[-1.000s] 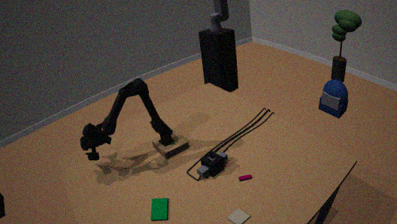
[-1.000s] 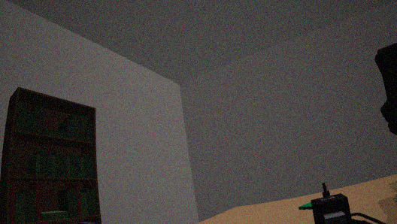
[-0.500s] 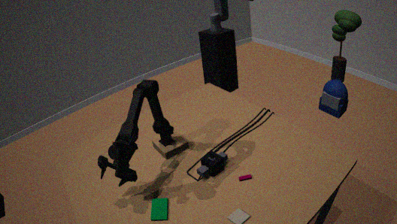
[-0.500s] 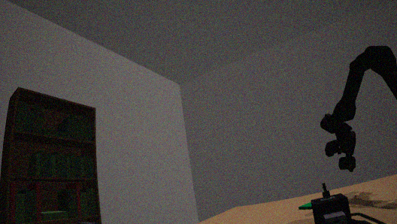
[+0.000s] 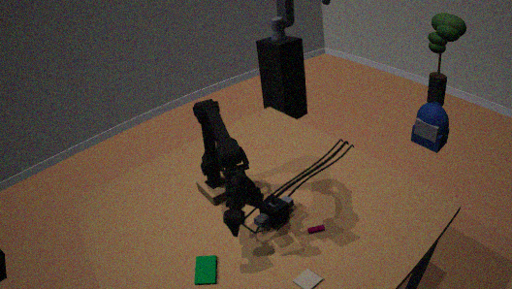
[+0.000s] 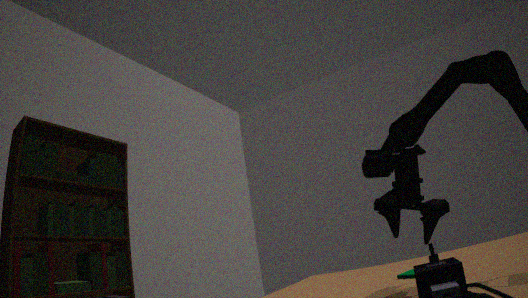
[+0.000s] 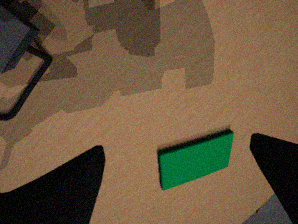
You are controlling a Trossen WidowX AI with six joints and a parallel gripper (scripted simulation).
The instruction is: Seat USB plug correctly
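Right now the USB plug is 3 cm behind my gripper tip, 19 cm to the left of it and 2 cm below it. Round my gripper tip: green block (1 cm behind, 15 cm to the right, 11 cm below); white tile (26 cm ahead, 6 cm to the left, 11 cm below); magenta block (13 cm ahead, 25 cm to the left, 11 cm below).
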